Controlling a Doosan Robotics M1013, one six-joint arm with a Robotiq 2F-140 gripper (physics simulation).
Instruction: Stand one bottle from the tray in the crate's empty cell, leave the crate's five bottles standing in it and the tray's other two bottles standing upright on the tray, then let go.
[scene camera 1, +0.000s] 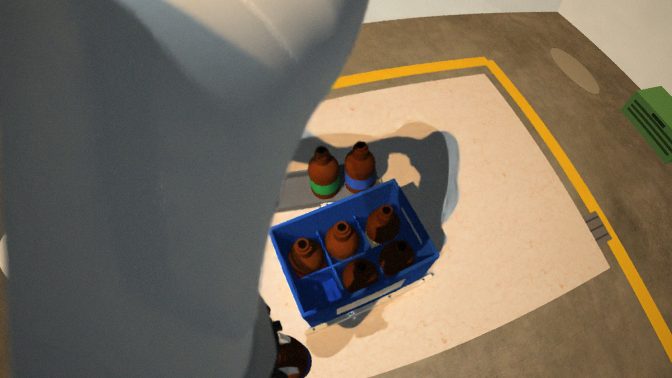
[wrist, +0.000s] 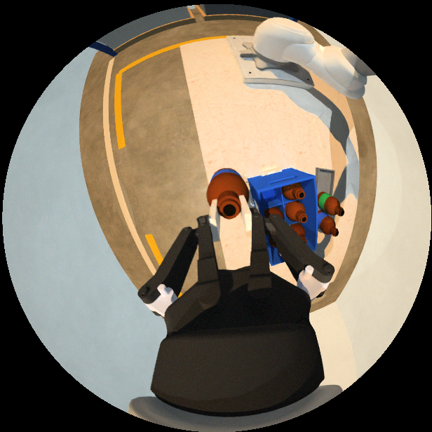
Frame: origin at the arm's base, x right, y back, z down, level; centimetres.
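Seen in the pictures: gripper, between the fingertips: (scene camera 1: 282, 357).
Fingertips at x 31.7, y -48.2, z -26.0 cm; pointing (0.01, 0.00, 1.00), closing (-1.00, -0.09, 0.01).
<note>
Offsets run from my fingertips to a thing's top centre. "spot": to the spot under its first point.
My gripper (wrist: 229, 206) is shut on the neck of a brown bottle with a blue band {dx -0.1, dy +1.0, dz -3.7 cm} (wrist: 227, 189) (scene camera 1: 294, 356). The held bottle is off to the side of the blue crate {dx -16.9, dy -16.2, dz +14.9 cm} (scene camera 1: 370, 301) (wrist: 292, 175), beside its empty cell. In the scene view the arm hides most of the gripper. Five brown bottles stand in the crate; the empty cell is at its lower left in the scene view. A green-banded bottle {dx -40.0, dy -18.1, dz +16.4 cm} (scene camera 1: 324, 172) (wrist: 329, 202) and a blue-banded bottle {dx -38.1, dy -26.7, dz +16.4 cm} (scene camera 1: 360, 167) (wrist: 327, 223) stand upright on the grey tray {spot: dx -41.3, dy -10.4, dz +31.9 cm} (scene camera 1: 295, 192) (wrist: 325, 176) behind the crate.
The arm (scene camera 1: 150, 175) covers the left of the scene view. The arm's base plate (wrist: 277, 77) is at the top of the wrist view. A green box (scene camera 1: 655, 120) is at the far right. Yellow lines mark the floor around the pale area.
</note>
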